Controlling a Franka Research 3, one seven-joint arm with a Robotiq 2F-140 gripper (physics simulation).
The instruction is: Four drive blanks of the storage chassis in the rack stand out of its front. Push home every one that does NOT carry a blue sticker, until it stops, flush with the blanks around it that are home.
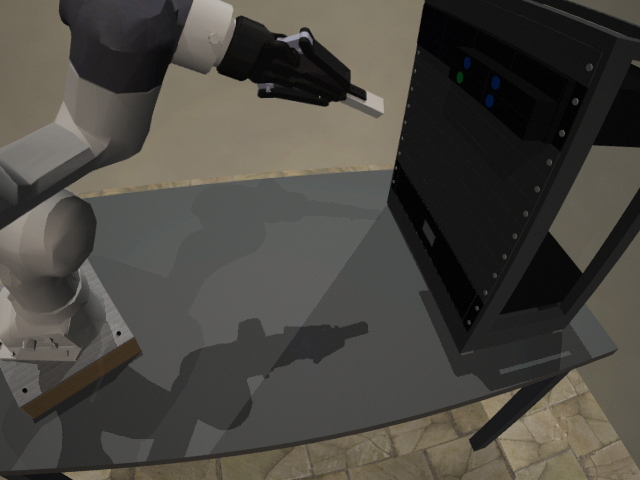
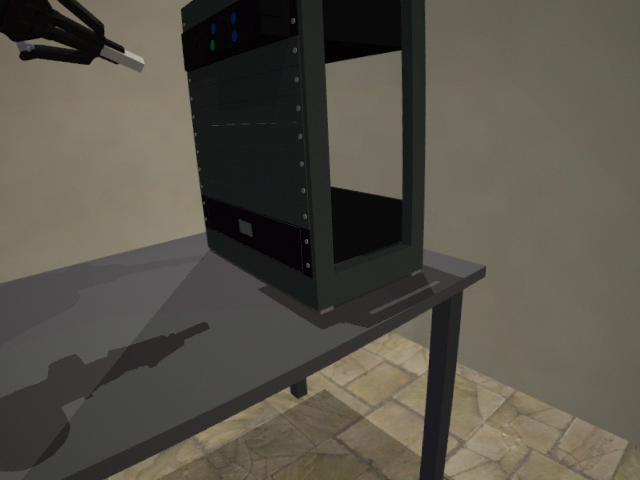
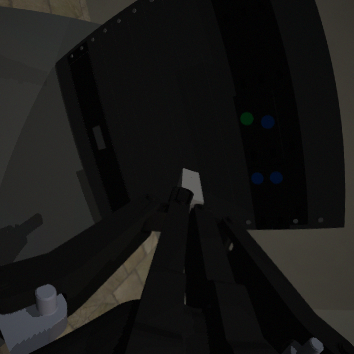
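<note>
The storage chassis (image 1: 567,111) (image 2: 195,51) (image 3: 270,212) is the black band high in the rack. A green-stickered blank (image 1: 459,77) (image 2: 212,45) (image 3: 246,118) is low on the left, below a blue-stickered blank (image 1: 466,63) (image 2: 212,28) (image 3: 267,121). To their right are an upper blue-stickered blank (image 1: 495,82) (image 2: 233,18) (image 3: 276,177) and a lower one (image 1: 489,100) (image 2: 234,35) (image 3: 257,178). Dark blanks stand out around the stickers; their separate depths cannot be told. My gripper (image 1: 356,96) (image 2: 111,51) (image 3: 185,182) is shut, with a pale block at its tips, apart from the rack front.
The rack (image 1: 522,268) (image 2: 321,206) stands on the grey table (image 1: 330,403) (image 2: 248,351). Plain dark panels fill its middle. A black unit with a grey label (image 1: 429,232) (image 2: 245,227) (image 3: 99,137) is at its bottom. Rack posts and screw heads border the front.
</note>
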